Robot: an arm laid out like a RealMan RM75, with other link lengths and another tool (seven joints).
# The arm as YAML. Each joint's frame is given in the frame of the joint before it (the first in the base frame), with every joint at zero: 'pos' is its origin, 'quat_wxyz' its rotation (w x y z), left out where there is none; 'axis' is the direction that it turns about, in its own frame. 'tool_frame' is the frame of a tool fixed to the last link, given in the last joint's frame.
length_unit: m
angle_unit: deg
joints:
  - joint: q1
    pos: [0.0, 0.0, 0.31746]
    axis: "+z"
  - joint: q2
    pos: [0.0, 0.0, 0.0]
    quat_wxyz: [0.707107, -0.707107, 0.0, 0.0]
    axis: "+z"
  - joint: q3
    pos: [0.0, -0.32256, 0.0]
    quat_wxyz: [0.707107, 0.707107, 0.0, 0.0]
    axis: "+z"
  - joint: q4
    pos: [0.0, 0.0, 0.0]
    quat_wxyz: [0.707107, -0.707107, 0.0, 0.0]
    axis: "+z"
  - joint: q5
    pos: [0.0, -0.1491, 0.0]
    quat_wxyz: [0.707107, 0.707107, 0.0, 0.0]
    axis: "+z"
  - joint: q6
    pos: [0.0, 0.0, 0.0]
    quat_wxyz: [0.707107, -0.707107, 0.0, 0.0]
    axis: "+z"
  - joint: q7
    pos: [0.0, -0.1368, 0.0]
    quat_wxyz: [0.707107, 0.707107, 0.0, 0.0]
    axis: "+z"
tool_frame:
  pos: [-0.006, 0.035, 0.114]
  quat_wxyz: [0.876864, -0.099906, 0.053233, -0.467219]
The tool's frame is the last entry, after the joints.
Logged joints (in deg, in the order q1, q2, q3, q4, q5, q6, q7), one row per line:
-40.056 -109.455 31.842 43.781 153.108 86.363 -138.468
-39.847 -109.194 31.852 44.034 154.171 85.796 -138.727
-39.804 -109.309 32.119 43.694 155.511 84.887 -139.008
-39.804 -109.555 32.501 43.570 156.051 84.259 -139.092
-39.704 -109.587 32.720 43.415 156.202 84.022 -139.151
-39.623 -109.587 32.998 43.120 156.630 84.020 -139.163
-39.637 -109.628 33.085 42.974 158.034 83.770 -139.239
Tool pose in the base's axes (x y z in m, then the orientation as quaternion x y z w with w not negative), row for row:
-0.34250 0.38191 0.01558 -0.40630 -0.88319 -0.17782 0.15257
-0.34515 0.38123 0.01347 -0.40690 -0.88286 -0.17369 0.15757
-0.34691 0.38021 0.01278 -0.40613 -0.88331 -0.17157 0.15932
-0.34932 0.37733 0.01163 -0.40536 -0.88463 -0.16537 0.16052
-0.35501 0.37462 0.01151 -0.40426 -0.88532 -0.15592 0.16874
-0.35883 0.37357 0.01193 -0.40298 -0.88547 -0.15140 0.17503
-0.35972 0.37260 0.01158 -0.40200 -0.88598 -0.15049 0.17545
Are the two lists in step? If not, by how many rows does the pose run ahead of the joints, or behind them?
The pose runs 2 rows ahead of the joints: the pose in row i belongs to the joints in row i + 2.
